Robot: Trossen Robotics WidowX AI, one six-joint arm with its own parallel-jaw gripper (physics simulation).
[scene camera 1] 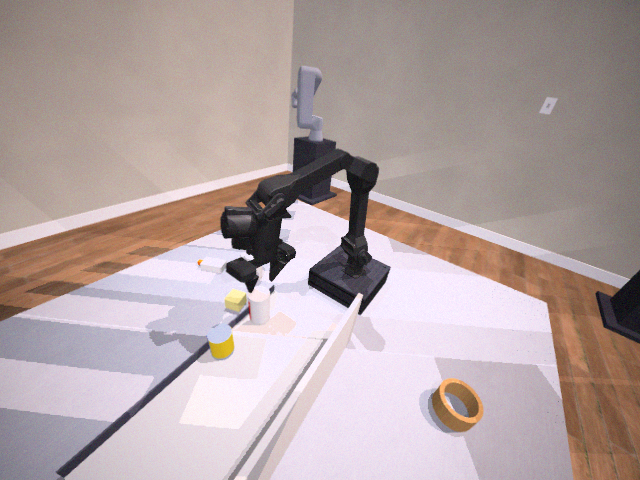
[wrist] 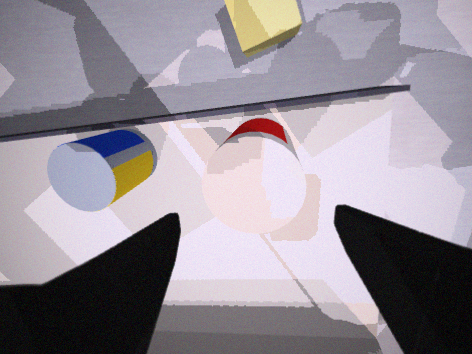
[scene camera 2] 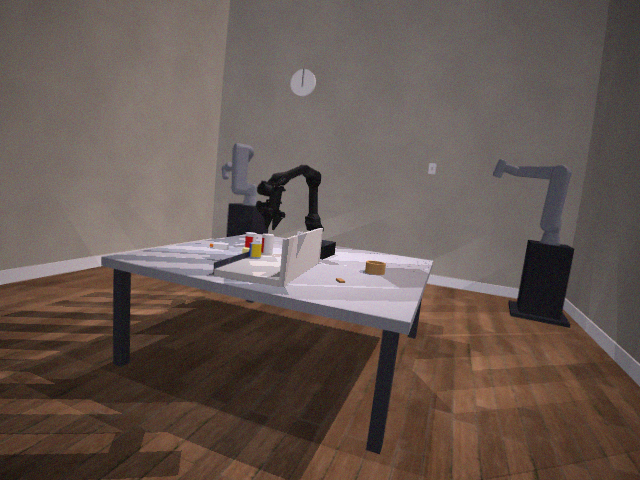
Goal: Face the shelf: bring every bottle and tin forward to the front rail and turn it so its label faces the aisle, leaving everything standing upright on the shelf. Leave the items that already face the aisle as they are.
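Seen in the pictures: gripper, fingertip midpoint: (scene camera 1: pixel 260 286) (wrist: pixel 256 217) (scene camera 2: pixel 269 229); arm's base, link origin: (scene camera 1: pixel 353 270).
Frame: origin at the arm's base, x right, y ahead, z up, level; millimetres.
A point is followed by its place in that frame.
A white cylindrical tin (scene camera 1: pixel 260 308) @[x 68, y 352, z 24 mm] (scene camera 2: pixel 268 244) @[x 74, y 358, z 6 mm] (wrist: pixel 255 185) @[x 95, y 336, z 51 mm] stands upright just behind the dark front rail (scene camera 1: pixel 131 411) @[x 69, y 667, z -30 mm] (scene camera 2: pixel 230 259) @[x 72, y 652, z -31 mm] (wrist: pixel 300 102) @[x 137, y 310, z -23 mm]; its red label faces the rail. A yellow tin (scene camera 1: pixel 221 345) @[x 50, y 479, z 12 mm] (scene camera 2: pixel 255 250) @[x 59, y 490, z -8 mm] (wrist: pixel 134 175) @[x 72, y 440, z -4 mm] with a blue label stands upright near the rail, left of the white tin in the wrist view; its blue side is toward the rail. Another white tin with red (scene camera 2: pixel 249 240) @[x 265, y 250, z -12 mm] stands farther back in scene camera 2. My gripper (scene camera 1: pixel 262 284) @[x 89, y 333, z 77 mm] (scene camera 2: pixel 270 227) @[x 89, y 333, z 77 mm] (wrist: pixel 256 217) @[x 89, y 333, z 77 mm] is open and empty above the white tin, with its fingertips to either side in the wrist view.
The shelf's back panel (scene camera 1: pixel 330 353) @[x -161, y 346, z 69 mm] (scene camera 2: pixel 303 255) @[x -186, y 485, z 10 mm] rises opposite the rail. A yellow block (scene camera 1: pixel 235 299) @[x 191, y 354, z -36 mm] (wrist: pixel 270 25) @[x 190, y 338, z -36 mm] lies beyond the rail. A white block (scene camera 1: pixel 212 265) @[x 395, y 318, z -46 mm] (scene camera 2: pixel 219 246) @[x 403, y 327, z -59 mm] lies farther off. An orange ring (scene camera 1: pixel 460 424) @[x -440, y 213, z -41 mm] (scene camera 2: pixel 375 268) @[x -436, y 214, z -44 mm] and a small orange piece (scene camera 2: pixel 340 280) @[x -368, y 483, z -66 mm] lie behind the panel.
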